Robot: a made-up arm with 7 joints.
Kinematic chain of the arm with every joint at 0, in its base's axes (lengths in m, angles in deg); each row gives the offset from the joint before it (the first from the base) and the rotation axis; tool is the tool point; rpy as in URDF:
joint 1: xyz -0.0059 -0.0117 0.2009 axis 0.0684 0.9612 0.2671
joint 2: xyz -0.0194 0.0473 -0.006 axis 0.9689 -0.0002 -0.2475
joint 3: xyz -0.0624 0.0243 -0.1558 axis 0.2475 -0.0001 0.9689
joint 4: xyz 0.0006 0.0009 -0.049 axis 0.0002 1 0
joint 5: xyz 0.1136 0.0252 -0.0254 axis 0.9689 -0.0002 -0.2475
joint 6: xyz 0.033 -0.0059 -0.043 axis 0.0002 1 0
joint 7: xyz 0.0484 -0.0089 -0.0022 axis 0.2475 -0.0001 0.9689
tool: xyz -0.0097 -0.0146 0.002 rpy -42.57 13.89 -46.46
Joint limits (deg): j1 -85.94..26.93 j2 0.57..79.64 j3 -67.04..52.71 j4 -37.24..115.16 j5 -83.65..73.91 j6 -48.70..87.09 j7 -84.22..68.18
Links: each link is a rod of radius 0.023 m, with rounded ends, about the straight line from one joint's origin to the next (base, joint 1, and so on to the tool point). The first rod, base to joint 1, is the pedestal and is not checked.
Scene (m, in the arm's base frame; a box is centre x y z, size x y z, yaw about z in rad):
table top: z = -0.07
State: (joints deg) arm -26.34 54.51 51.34 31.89 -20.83 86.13 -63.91
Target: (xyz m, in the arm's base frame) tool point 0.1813 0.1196 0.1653
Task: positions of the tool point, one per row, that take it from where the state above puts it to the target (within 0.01 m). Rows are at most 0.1 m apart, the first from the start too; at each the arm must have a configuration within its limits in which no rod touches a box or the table.
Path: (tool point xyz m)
1: 0.1513 0.3395 0.1135
2: 0.1811 0.2911 0.1289
3: 0.1977 0.2347 0.1433
4: 0.1981 0.1755 0.1559
5: 0.1813 0.1196 0.1653

